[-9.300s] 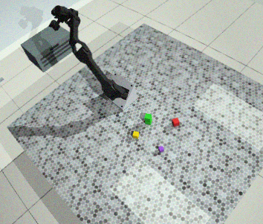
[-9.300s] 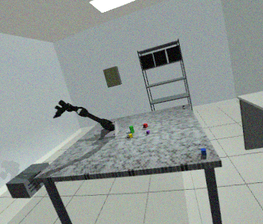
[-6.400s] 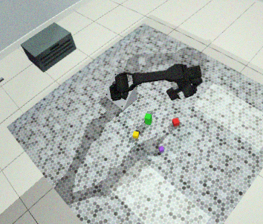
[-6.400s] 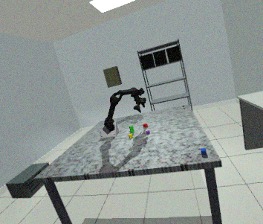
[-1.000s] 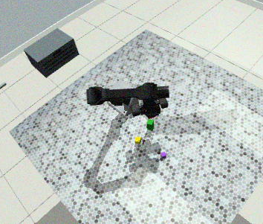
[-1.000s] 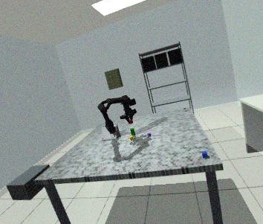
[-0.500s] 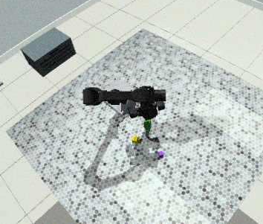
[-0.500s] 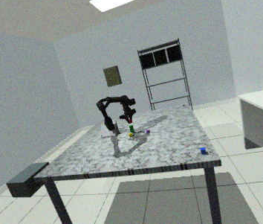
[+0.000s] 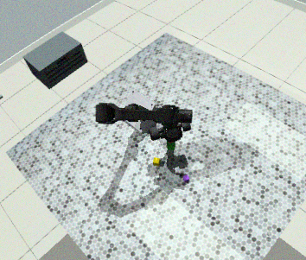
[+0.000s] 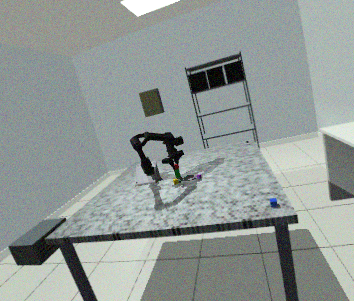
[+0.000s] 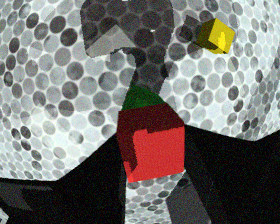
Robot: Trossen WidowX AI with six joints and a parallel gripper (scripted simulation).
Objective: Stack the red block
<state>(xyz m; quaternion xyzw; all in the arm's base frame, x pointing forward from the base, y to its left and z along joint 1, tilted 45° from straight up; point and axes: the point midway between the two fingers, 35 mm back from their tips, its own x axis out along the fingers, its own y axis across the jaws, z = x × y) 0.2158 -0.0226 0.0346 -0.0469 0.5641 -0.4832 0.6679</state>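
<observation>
Right now my gripper tip is 10 mm below the red block. From my gripper tip the other things lie so: blue block 510 mm ahead, 590 mm to the right, 60 mm below; then yellow block 120 mm to the right, 60 mm below; then purple block 160 mm ahead, 100 mm to the right, 60 mm below.
</observation>
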